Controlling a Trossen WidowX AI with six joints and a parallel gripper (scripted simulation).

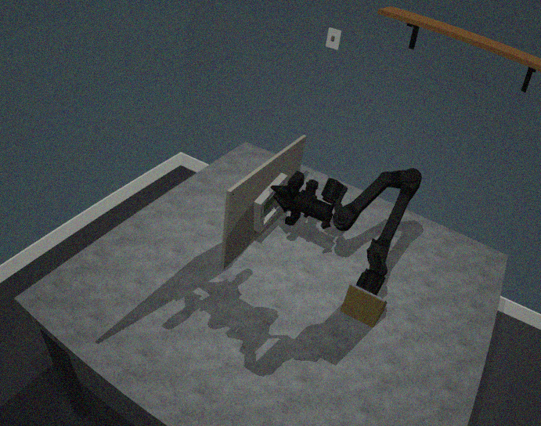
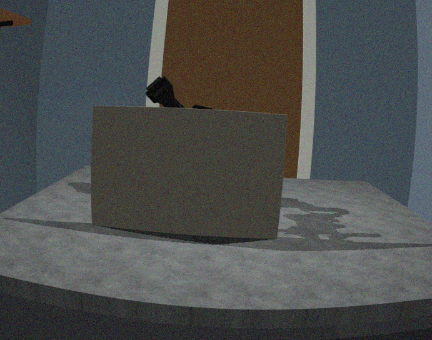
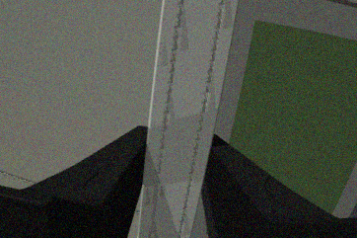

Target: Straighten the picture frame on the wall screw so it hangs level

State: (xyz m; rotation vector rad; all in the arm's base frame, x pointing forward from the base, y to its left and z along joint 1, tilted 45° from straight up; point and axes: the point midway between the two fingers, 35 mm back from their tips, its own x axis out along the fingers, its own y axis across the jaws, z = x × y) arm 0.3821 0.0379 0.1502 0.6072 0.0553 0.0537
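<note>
The picture frame is 5 cm below my gripper tip and 1 cm ahead of it. The rest, counted from my gripper tip: wall panel (6 cm below, 2 cm to the right, 2 cm ahead).
</note>
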